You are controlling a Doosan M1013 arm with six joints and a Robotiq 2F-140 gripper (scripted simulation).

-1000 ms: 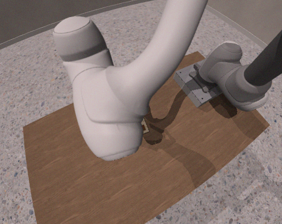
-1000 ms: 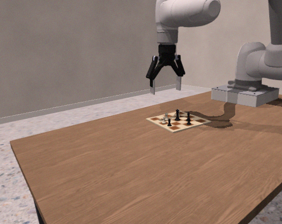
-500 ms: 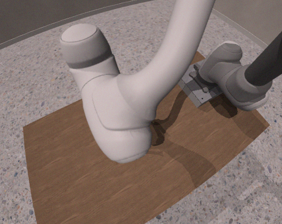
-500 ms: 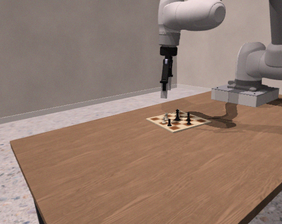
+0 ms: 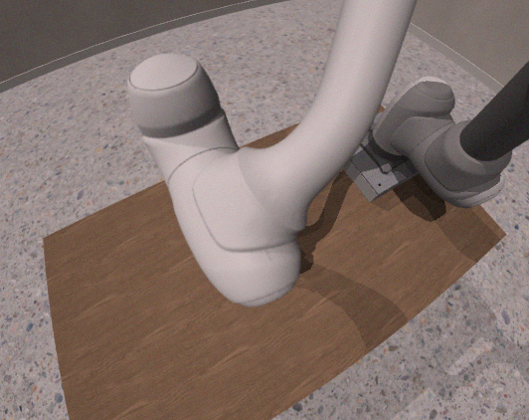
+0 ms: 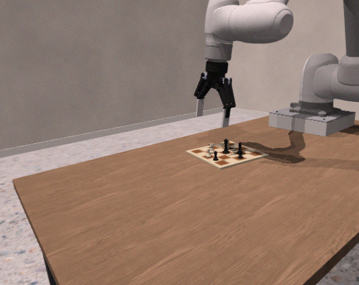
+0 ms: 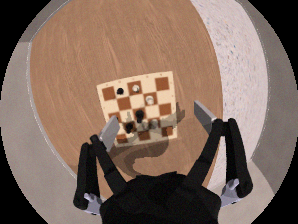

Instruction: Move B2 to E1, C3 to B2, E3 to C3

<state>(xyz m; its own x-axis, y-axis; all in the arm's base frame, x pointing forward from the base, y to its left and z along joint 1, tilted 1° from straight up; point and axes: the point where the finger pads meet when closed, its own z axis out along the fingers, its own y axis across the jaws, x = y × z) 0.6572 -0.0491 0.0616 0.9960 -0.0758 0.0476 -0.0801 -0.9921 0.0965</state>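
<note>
Now: the tall black piece 3 cm behind my hand, 4 cm to the left of it and 10 cm below it. Round my hand: chessboard (3 cm behind, 4 cm to the left, 13 cm below).
</note>
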